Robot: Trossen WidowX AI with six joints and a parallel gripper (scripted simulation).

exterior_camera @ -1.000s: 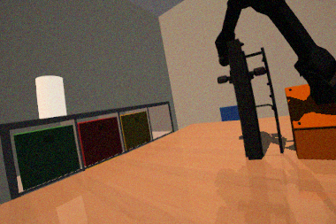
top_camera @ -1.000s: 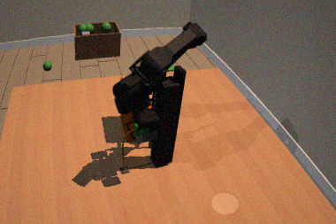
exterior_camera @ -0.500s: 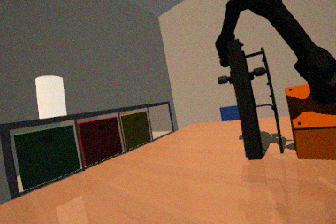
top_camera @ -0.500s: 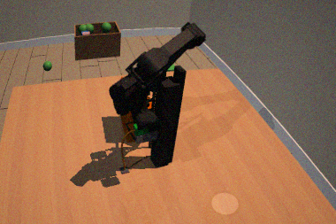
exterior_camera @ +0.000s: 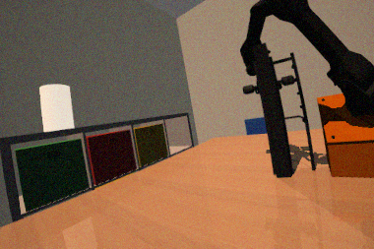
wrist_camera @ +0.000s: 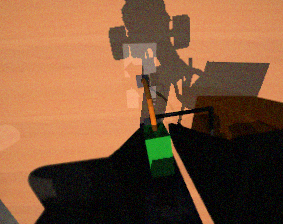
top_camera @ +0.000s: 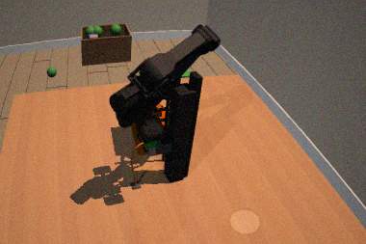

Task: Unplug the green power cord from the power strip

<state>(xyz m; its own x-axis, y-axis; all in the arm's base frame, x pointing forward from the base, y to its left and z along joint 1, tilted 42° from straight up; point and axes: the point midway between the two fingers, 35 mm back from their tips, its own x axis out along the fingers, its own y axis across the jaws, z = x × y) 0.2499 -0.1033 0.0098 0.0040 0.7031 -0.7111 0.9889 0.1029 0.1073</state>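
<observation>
Now: gripper tip 1 cm past the green plug and 5 cm to the right of it.
</observation>
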